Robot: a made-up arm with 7 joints.
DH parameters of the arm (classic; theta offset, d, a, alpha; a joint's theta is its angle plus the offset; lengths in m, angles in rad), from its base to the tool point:
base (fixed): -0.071 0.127 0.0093 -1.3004
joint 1: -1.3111 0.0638 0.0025 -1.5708
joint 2: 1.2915 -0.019 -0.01 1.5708
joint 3: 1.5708 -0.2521 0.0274 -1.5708
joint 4: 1.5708 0 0.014 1.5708
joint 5: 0 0.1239 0.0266 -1.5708
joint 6: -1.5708 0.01 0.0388 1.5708
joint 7: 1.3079 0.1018 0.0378 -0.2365
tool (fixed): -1.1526 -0.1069 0 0
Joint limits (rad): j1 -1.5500..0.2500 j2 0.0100..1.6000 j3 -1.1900..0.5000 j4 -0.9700..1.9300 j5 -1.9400..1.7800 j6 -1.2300..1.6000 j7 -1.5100..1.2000
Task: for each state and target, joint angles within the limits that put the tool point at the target. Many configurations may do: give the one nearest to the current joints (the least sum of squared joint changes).
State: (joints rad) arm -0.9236 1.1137 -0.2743 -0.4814 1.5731 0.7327 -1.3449
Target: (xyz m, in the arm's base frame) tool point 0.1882 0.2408 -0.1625
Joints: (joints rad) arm -0.2346 0.6840 -0.5750 0.2826 1.2111 0.6264 -1.4261
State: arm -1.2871 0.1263 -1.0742 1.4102 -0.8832 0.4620 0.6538
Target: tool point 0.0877 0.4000 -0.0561
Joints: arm -0.7146 0.8137 -1.0333 1.8622 -0.9051 0.5570 0.6535
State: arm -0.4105 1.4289 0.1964 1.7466 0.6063 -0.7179 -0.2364
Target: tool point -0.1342 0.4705 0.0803
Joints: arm 0.2500 1.2172 0.3274 1.9300 0.3680 -0.3528 -0.1352
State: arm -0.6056 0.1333 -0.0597 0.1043 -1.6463 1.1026 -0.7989
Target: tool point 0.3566 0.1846 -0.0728
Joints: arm -0.8495 0.5967 0.1619 0.6113 -1.2715 0.7531 -0.6195
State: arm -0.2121 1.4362 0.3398 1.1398 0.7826 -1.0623 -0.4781
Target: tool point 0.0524 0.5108 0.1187
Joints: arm -0.0971 1.4384 0.3976 1.4374 0.7542 -0.4350 -0.5698
